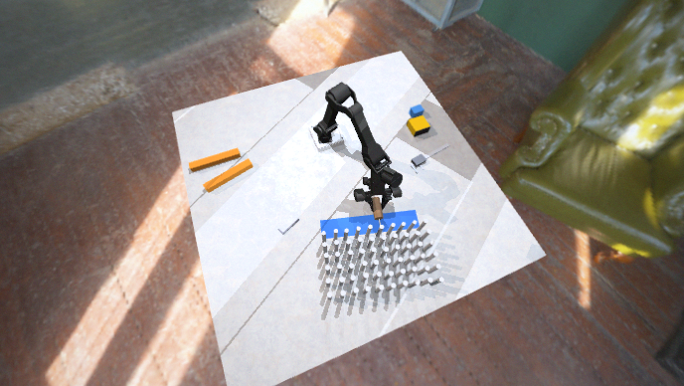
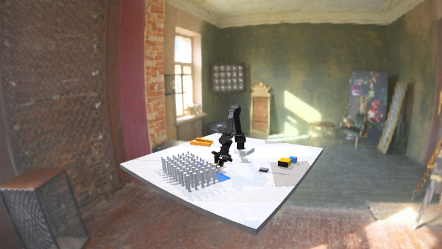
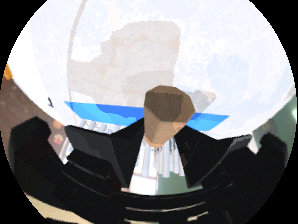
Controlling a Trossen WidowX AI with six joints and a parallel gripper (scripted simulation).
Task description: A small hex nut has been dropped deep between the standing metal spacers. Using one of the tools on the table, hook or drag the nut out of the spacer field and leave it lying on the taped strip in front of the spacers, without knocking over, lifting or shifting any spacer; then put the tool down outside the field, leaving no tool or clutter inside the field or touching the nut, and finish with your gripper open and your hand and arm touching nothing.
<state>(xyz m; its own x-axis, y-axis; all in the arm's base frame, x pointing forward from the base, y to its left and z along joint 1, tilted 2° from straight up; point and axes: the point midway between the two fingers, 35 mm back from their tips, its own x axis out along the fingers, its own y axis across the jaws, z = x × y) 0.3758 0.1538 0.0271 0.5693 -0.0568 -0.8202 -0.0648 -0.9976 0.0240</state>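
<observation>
The blue taped strip is 4 cm to the right of my gripper tip, 4 cm ahead of it and 3 cm below it. The rest, counted from my gripper tip: dark L-shaped hook 38 cm to the right, 2 cm below; then blue block 49 cm behind, 33 cm to the left, 1 cm below.
</observation>
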